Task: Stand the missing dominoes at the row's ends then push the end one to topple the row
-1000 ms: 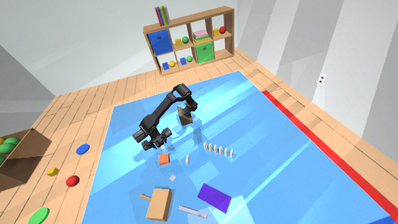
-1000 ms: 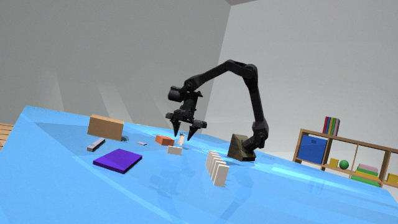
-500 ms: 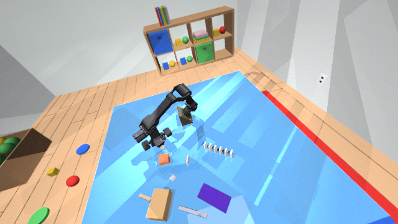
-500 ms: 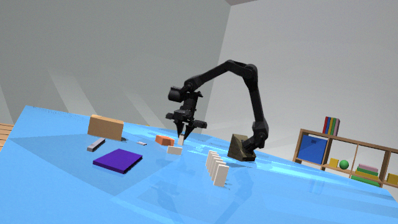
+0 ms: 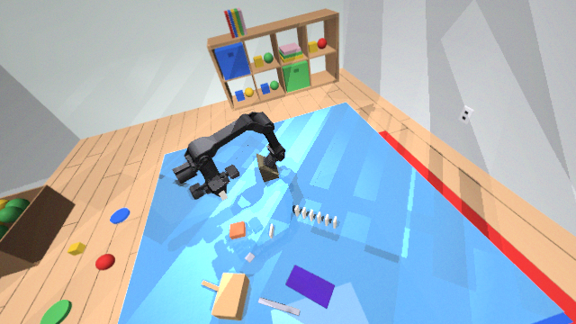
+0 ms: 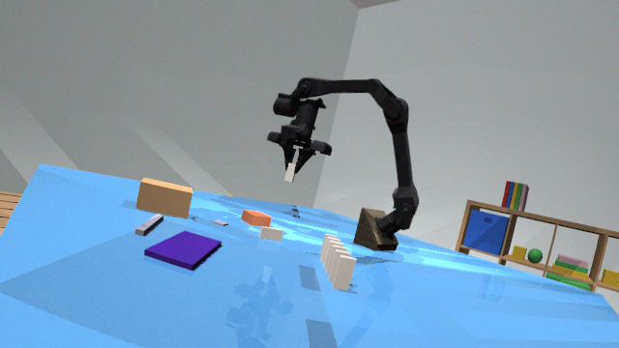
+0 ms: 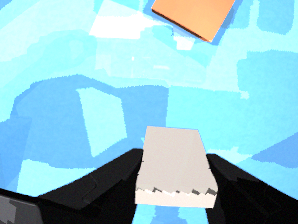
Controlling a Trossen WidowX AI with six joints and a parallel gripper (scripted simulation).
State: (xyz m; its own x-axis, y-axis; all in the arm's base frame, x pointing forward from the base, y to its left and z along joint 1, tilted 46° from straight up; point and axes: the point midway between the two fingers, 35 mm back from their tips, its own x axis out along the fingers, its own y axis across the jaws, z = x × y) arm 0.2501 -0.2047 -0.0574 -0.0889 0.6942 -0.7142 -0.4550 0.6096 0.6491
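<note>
Right now my gripper tip is 210 mm short of the small grey tile, 70 mm to the right of it and 150 mm above it. Round my gripper tip: orange block (90 mm ahead, 20 mm to the left, 140 mm below); then tan box (340 mm ahead, 20 mm to the left, 130 mm below); then grey bar (390 mm ahead, 170 mm to the left, 150 mm below).
</note>
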